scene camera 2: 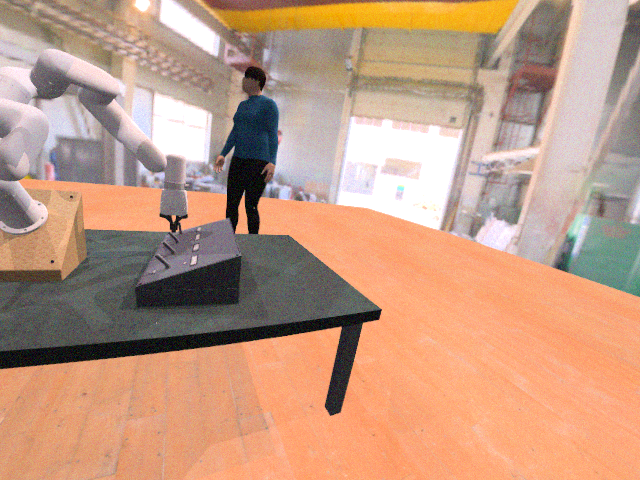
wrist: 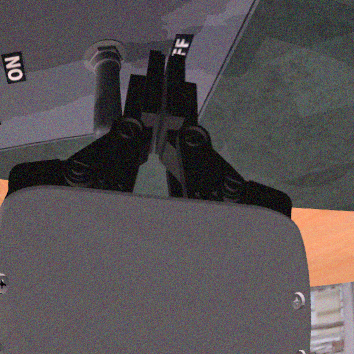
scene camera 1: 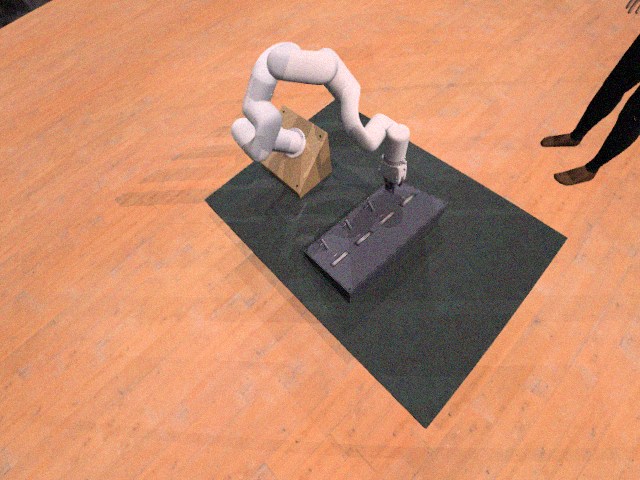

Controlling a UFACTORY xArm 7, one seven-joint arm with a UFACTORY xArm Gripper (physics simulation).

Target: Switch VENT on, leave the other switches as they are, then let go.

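Seen in the pictures: gripper, between the fingertips: [scene camera 2: 173,232] [wrist: 162,73] [scene camera 1: 388,188]; arm's base, origin of its link: [scene camera 2: 23,217] [scene camera 1: 294,143].
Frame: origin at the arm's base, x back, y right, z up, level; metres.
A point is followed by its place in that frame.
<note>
A dark sloped switch panel [scene camera 1: 385,249] @(y 0.061, x -0.618, z -0.017 m) [scene camera 2: 192,290] @(y 0.264, x -0.530, z -0.111 m) bears a row of levers, with pale name plates beside them; the names are too small to read, so I cannot tell which is VENT. My gripper [scene camera 1: 391,188] @(y -0.162, x -0.418, z -0.066 m) [scene camera 2: 175,226] @(y -0.162, x -0.418, z -0.066 m) [wrist: 162,73] @(y -0.162, x -0.418, z -0.066 m) is shut and empty, low at the panel's far end. In the wrist view one lever [wrist: 107,92] @(y -0.157, x -0.441, z -0.043 m) stands just left of the fingers, its free end close to the left finger's linkage; contact is unclear. An ON label [wrist: 14,67] @(y -0.164, x -0.490, z -0.058 m) is left of this lever, and an OFF label [wrist: 181,46] @(y -0.157, x -0.409, z -0.086 m) is partly hidden behind the fingertips.
Three other levers [scene camera 1: 324,244] @(y 0.201, x -0.447, z -0.048 m) [scene camera 1: 347,224] @(y 0.082, x -0.441, z -0.047 m) [scene camera 1: 370,205] @(y -0.040, x -0.437, z -0.047 m) stand along the panel toward its near end. The arm's wooden base block [scene camera 1: 313,162] @(y 0.002, x -0.135, z -0.014 m) [scene camera 2: 72,232] @(y 0.008, x -0.137, z -0.038 m) is on the dark table [scene camera 1: 465,310] @(y -0.037, x -0.941, z -0.158 m) [scene camera 2: 305,294] @(y 0.216, x -0.878, z -0.158 m). A person [scene camera 2: 253,134] stands beyond the table.
</note>
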